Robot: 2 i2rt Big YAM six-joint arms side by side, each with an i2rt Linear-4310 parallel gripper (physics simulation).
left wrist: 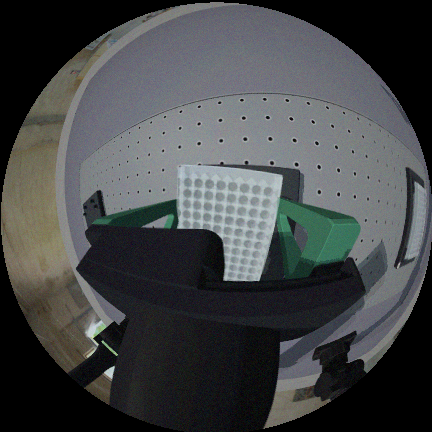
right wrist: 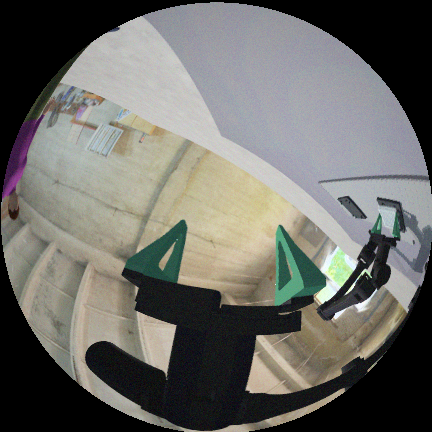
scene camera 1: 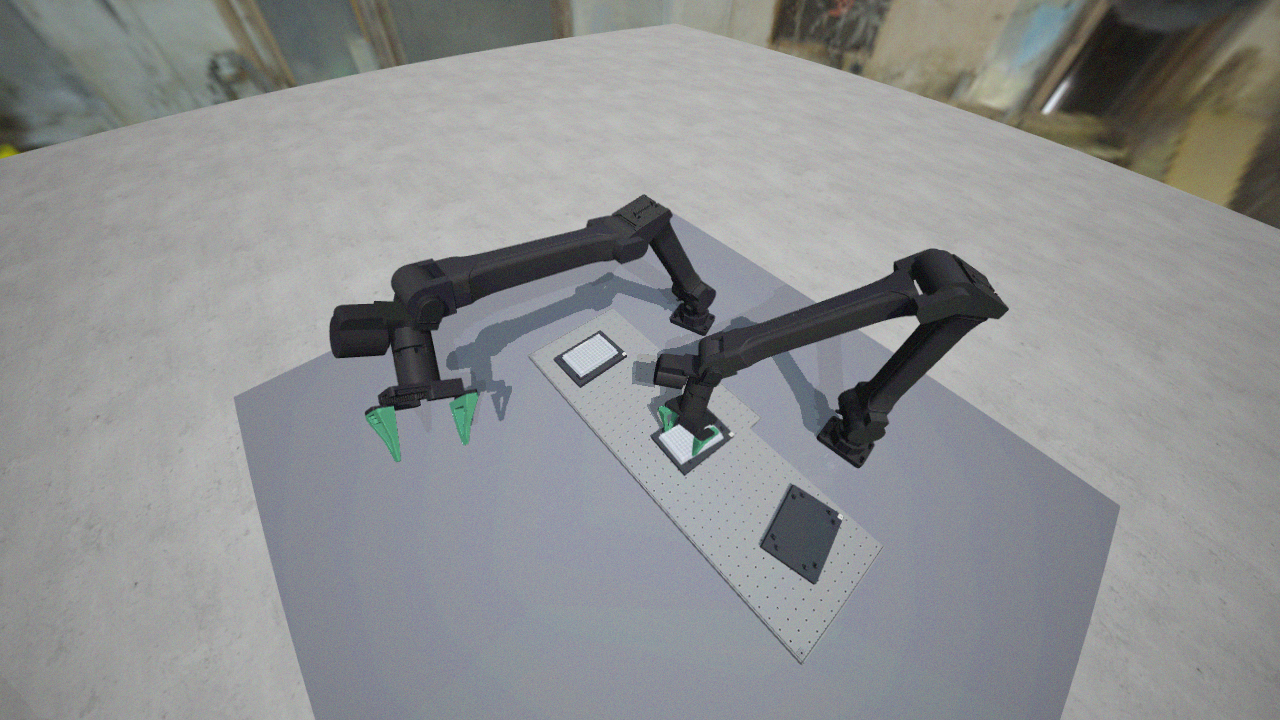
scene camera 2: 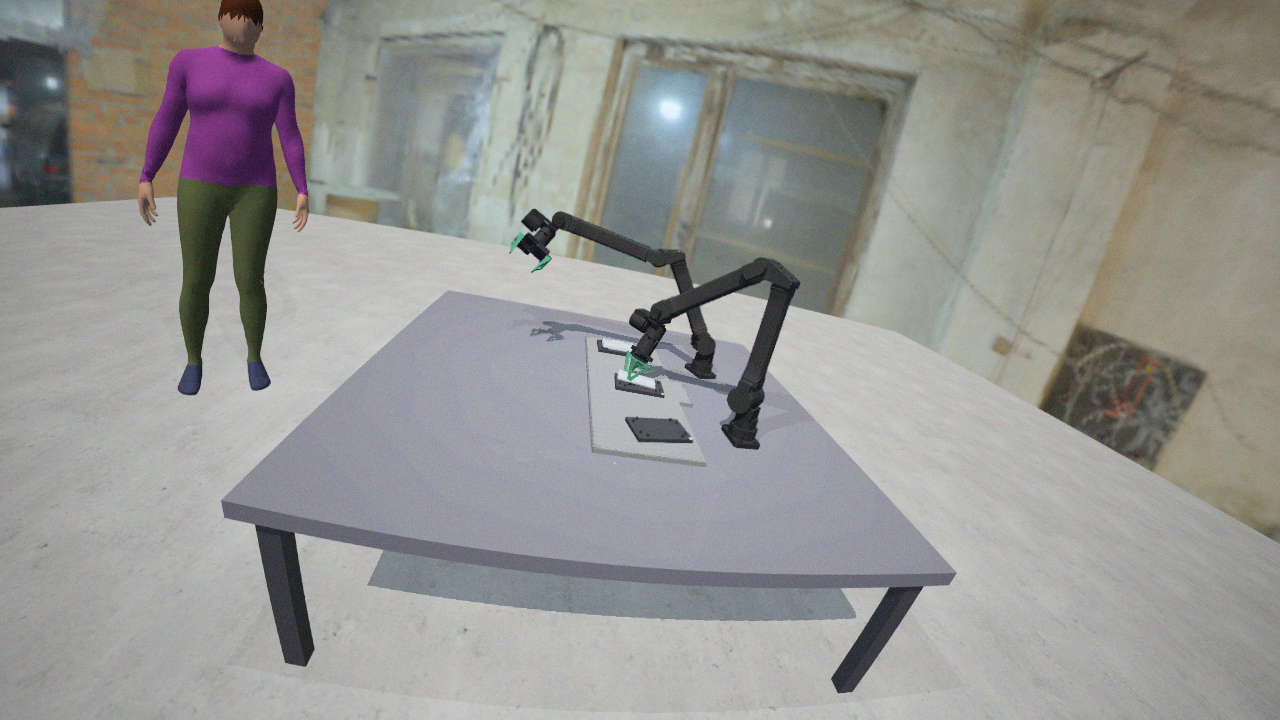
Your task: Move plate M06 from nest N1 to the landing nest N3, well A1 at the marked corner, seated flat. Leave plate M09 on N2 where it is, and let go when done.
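My left gripper [scene camera 1: 684, 436] [scene camera 2: 632, 376] [left wrist: 226, 204] is shut on a white well plate, by its place M06 [scene camera 1: 677, 446] [left wrist: 230, 200], at the middle dark nest [scene camera 1: 686, 467] [left wrist: 291, 182]. In the left wrist view the nest's rim shows at the plate's right and none at its left; whether the plate touches or sits flat is unclear. The nest at the lower right [scene camera 1: 802, 532] [scene camera 2: 659, 429] [right wrist: 351, 207] is empty. Another white plate, by its place M09 [scene camera 1: 590, 355] [left wrist: 417, 220], lies in the upper-left nest. My right gripper [scene camera 1: 431, 451] [scene camera 2: 523, 259] [right wrist: 230, 225] is open and empty. Nest labels and well A1 are unreadable.
The nests stand on a perforated light board [scene camera 1: 716, 501] [scene camera 2: 608, 429] on the grey table [scene camera 1: 447, 582] [scene camera 2: 429, 447]. My right arm [scene camera 1: 537, 262] reaches out high, left of the board in scene camera 1. A person [scene camera 2: 234, 116] stands beyond the table in scene camera 2.
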